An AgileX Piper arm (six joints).
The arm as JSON. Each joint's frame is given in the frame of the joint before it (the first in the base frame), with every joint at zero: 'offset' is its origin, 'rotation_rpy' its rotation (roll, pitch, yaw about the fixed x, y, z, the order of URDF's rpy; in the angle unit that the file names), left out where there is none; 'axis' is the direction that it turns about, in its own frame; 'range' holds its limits. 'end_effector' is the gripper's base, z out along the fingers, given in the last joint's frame.
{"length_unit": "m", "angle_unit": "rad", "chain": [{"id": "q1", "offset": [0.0, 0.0, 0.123], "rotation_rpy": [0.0, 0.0, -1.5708], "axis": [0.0, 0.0, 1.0], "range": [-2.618, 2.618]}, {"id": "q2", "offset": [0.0, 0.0, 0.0], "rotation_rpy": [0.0, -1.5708, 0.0], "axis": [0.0, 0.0, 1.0], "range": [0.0, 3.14]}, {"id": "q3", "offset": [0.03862, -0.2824, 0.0], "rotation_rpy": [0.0, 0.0, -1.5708], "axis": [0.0, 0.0, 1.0], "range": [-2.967, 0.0]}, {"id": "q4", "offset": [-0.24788, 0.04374, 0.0], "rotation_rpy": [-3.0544, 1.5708, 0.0], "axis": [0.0, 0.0, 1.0], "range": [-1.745, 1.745]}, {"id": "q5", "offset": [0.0, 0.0, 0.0], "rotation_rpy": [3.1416, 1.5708, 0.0], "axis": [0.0, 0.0, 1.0], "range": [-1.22, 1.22]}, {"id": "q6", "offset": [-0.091, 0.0, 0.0], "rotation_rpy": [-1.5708, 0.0, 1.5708], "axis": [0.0, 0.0, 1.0], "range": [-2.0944, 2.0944]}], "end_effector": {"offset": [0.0, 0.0, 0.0], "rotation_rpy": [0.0, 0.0, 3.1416]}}
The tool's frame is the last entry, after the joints.
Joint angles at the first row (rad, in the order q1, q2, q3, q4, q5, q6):
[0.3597, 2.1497, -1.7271, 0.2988, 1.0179, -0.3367]
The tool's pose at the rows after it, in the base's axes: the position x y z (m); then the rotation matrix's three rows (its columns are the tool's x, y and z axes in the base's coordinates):
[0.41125 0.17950 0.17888], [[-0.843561 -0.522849 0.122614], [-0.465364 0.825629 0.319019], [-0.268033 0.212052 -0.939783]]
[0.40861 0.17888 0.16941], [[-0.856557 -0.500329 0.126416], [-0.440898 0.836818 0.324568], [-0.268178 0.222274 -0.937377]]
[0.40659 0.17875 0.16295], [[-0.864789 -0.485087 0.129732], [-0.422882 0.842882 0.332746], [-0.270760 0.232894 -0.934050]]
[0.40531 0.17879 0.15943], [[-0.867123 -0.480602 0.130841], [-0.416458 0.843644 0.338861], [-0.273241 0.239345 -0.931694]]
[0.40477 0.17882 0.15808], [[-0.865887 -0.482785 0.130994], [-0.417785 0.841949 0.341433], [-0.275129 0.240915 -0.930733]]
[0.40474 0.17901 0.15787], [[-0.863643 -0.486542 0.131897], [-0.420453 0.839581 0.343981], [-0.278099 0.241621 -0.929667]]
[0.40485 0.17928 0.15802], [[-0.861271 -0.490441 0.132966], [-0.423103 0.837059 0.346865], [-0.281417 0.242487 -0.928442]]
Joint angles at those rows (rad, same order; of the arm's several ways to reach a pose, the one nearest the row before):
[0.3597, 2.1497, -1.6772, 0.3144, 0.9720, -0.3252]
[0.3597, 2.1497, -1.6366, 0.3298, 0.9285, -0.3176]
[0.3597, 2.1497, -1.6081, 0.3472, 0.8965, -0.3172]
[0.3597, 2.1497, -1.5921, 0.3597, 0.8792, -0.3234]
[0.3597, 2.1497, -1.5859, 0.3650, 0.8728, -0.3306]
[0.3597, 2.1497, -1.5846, 0.3688, 0.8702, -0.3374]
[0.3597, 2.1497, -1.5848, 0.3725, 0.8687, -0.3440]

